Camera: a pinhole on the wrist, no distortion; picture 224 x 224 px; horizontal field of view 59.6 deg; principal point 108.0 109.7 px. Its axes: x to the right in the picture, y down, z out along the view. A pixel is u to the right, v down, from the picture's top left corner.
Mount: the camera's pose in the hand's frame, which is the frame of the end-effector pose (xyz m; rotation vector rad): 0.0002 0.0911 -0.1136 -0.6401 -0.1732 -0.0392
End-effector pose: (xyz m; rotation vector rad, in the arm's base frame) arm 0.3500 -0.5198 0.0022 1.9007 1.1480 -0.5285
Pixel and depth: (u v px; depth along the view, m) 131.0 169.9 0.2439
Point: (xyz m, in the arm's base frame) 0.6100 -0.6225 0.1111
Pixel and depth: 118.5 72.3 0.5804
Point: 0.6466 -0.9771 -0.0332
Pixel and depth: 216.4 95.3 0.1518
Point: 0.5322 -0.5524 0.0216
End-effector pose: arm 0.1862 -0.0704 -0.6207 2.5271 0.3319 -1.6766
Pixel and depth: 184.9 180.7 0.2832
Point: 0.2329 -0.4087 -0.7334
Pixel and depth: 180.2 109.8 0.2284
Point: 0.1845 -0.3024 -0.7079
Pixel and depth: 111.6 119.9 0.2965
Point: 0.1363 -0.3699 -0.6430
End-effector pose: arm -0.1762 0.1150 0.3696 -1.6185 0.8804 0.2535
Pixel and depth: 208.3 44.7 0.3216
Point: -0.1662 0.2859 0.0949
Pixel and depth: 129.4 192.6 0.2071
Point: -0.3645 0.1175 0.1549
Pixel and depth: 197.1 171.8 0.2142
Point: -0.2997 0.1169 0.1117
